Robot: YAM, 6 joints.
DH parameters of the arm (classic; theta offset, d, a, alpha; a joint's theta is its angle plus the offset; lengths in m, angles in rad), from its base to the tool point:
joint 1: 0 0.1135 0.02 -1.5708
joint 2: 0 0 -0.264 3.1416
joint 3: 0.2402 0 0.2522 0
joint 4: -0.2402 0 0.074 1.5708
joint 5: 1.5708 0 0 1.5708
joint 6: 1.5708 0.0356 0 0
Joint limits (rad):
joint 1: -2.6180..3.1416
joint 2: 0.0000..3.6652
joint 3: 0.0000..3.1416
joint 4: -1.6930..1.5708
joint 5: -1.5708..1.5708
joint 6: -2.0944..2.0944
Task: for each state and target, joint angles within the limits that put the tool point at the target. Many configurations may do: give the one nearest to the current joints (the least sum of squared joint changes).
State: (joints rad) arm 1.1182 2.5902 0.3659 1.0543 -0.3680 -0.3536
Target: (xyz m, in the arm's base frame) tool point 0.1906 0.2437 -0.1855
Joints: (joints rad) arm 0.8734 2.9977 1.0442 1.0141 -0.2972 -0.3536
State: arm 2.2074 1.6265 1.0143 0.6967 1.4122 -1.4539
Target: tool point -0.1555 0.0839 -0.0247
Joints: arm 2.8419 2.3119 0.3634 0.4938 1.2948 -1.4539
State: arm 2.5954 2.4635 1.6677 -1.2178 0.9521 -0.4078
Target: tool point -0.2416 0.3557 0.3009
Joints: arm 2.2370 2.0750 2.0085 -1.1429 0.9963 -0.4078
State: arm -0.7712 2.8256 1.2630 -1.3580 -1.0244 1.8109
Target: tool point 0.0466 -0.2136 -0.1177
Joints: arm -1.4889 3.0080 1.3100 -1.2763 -0.9504 1.8109
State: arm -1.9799 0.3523 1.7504 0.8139 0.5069 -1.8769
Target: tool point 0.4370 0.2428 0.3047
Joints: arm -2.6180 0.0000 1.9577 1.3039 -0.2332 -1.8769
